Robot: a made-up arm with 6 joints. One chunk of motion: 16 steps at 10 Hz.
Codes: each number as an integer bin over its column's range. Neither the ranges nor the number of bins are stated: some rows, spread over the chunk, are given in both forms.
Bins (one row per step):
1: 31 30 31 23 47 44
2: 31 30 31 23 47 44
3: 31 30 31 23 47 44
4: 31 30 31 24 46 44
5: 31 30 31 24 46 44
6: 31 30 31 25 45 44
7: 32 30 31 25 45 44
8: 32 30 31 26 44 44
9: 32 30 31 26 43 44
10: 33 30 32 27 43 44
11: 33 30 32 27 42 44
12: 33 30 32 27 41 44
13: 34 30 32 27 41 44
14: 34 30 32 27 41 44
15: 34 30 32 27 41 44
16: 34 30 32 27 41 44
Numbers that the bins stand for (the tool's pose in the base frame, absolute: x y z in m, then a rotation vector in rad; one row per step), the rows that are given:
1: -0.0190 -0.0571 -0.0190 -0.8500 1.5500 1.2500
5: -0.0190 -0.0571 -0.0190 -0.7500 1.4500 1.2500
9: 0.0190 -0.0571 -0.0190 -0.5500 1.1500 1.2500
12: 0.0571 -0.0571 0.0190 -0.4500 0.9500 1.2500
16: 0.0952 -0.0571 0.0190 -0.4500 0.9500 1.2500
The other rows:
2: -0.0190 -0.0571 -0.0190 -0.8500 1.5500 1.2500
3: -0.0190 -0.0571 -0.0190 -0.8500 1.5500 1.2500
4: -0.0190 -0.0571 -0.0190 -0.7500 1.4500 1.2500
6: -0.0190 -0.0571 -0.0190 -0.6500 1.3500 1.2500
7: 0.0190 -0.0571 -0.0190 -0.6500 1.3500 1.2500
8: 0.0190 -0.0571 -0.0190 -0.5500 1.2500 1.2500
10: 0.0571 -0.0571 0.0190 -0.4500 1.1500 1.2500
11: 0.0571 -0.0571 0.0190 -0.4500 1.0500 1.2500
13: 0.0952 -0.0571 0.0190 -0.4500 0.9500 1.2500
14: 0.0952 -0.0571 0.0190 -0.4500 0.9500 1.2500
15: 0.0952 -0.0571 0.0190 -0.4500 0.9500 1.2500

